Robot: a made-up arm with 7 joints.
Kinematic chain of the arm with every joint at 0, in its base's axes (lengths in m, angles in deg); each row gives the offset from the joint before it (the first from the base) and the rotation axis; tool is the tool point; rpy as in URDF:
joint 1: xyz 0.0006 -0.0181 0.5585 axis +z
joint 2: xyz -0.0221 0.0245 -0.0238 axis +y
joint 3: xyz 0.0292 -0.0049 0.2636 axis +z
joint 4: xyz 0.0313 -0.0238 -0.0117 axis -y
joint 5: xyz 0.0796 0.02 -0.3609 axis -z
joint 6: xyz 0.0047 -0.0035 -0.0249 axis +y
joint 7: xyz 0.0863 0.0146 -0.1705 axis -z
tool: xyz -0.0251 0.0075 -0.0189 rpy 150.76 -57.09 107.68
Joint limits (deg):
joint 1: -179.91..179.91
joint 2: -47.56..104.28
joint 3: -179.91..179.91
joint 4: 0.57..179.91
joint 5: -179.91..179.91
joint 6: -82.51..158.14
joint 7: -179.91..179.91
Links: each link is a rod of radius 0.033 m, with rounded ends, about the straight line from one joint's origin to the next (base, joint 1, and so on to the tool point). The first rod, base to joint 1, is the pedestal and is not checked.
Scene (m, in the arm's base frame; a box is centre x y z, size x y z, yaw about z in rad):
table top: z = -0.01
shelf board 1: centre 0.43 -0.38 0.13 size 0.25 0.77 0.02 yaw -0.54
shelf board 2: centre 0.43 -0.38 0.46 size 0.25 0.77 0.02 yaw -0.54
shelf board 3: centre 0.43 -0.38 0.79 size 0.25 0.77 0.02 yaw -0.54
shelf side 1: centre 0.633 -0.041 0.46 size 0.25 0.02 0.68 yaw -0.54
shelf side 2: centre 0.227 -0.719 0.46 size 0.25 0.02 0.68 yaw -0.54
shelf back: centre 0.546 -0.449 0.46 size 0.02 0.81 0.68 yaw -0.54
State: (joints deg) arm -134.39 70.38 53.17 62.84 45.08 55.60 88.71
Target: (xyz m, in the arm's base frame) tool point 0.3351 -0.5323 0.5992
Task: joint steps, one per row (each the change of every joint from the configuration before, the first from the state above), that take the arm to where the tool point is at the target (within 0.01 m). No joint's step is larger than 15 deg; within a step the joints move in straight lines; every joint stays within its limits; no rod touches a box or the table.
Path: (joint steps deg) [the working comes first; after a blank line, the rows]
Joints at the target: -137.48 63.71 82.14 75.24 49.83 62.70 87.55
Straight joint move there: touches shelf board 2.

1: -8.53 -6.58 -4.60 -6.92 -4.10 9.72 -1.47
2: -8.53 -6.58 -4.60 -6.92 -4.10 9.72 -1.48
3: -7.71 4.76 12.82 3.07 -0.10 11.94 -1.34
4: -7.72 4.75 12.83 3.06 -0.10 11.95 -1.35
5: -7.72 4.76 12.82 3.06 -0.10 11.94 -1.34
6: 9.28 -1.95 -0.07 4.26 3.31 -12.04 1.45
7: 9.28 -1.94 -0.08 4.26 3.32 -12.04 1.46
8: 9.28 -1.95 -0.07 4.27 3.31 -12.04 1.45
9: 9.28 -1.94 -0.08 4.26 3.31 -12.05 1.46

